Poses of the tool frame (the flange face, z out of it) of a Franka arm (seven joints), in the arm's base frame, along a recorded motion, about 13 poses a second.
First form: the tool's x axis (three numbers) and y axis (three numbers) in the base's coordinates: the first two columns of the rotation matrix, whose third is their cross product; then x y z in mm.
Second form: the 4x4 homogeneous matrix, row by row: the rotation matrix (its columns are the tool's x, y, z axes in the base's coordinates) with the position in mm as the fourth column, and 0 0 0 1 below. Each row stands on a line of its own. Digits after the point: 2 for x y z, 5 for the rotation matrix.
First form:
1: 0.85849 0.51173 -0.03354 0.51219 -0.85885 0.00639 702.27 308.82 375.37
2: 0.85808 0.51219 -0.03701 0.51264 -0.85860 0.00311 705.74 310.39 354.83
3: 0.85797 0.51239 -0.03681 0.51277 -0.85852 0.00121 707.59 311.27 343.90
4: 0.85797 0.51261 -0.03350 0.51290 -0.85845 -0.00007 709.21 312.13 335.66
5: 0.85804 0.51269 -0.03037 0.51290 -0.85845 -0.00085 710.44 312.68 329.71
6: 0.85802 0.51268 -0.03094 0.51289 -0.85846 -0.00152 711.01 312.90 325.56
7: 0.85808 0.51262 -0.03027 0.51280 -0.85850 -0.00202 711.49 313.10 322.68
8: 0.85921 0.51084 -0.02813 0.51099 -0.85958 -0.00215 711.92 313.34 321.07
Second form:
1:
0.85849 0.51219 -0.02554 702.27
0.51173 -0.85885 -0.02266 308.82
-0.03354 0.00639 -0.99942 375.37
0 0 0 1

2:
0.85808 0.51264 -0.03018 705.74
0.51219 -0.85860 -0.02164 310.39
-0.03701 0.00311 -0.99932 354.83
0 0 0 1

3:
0.85797 0.51277 -0.03098 707.59
0.51239 -0.85852 -0.01991 311.27
-0.03681 0.00121 -0.99932 343.90
0 0 0 1

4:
0.85797 0.51290 -0.02879 709.21
0.51261 -0.85845 -0.01712 312.13
-0.03350 -0.00007 -0.99944 335.66
0 0 0 1

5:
0.85804 0.51290 -0.02651 710.44
0.51269 -0.85845 -0.01485 312.68
-0.03037 -0.00085 -0.99954 329.71
0 0 0 1

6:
0.85802 0.51289 -0.02734 711.01
0.51268 -0.85846 -0.01456 312.90
-0.03094 -0.00152 -0.99952 325.56
0 0 0 1

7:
0.85808 0.51280 -0.02702 711.49
0.51262 -0.85850 -0.01379 313.10
-0.03027 -0.00202 -0.99953 322.68
0 0 0 1

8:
0.85921 0.51099 -0.02528 711.92
0.51084 -0.85958 -0.01253 313.34
-0.02813 -0.00215 -0.99959 321.07
0 0 0 1

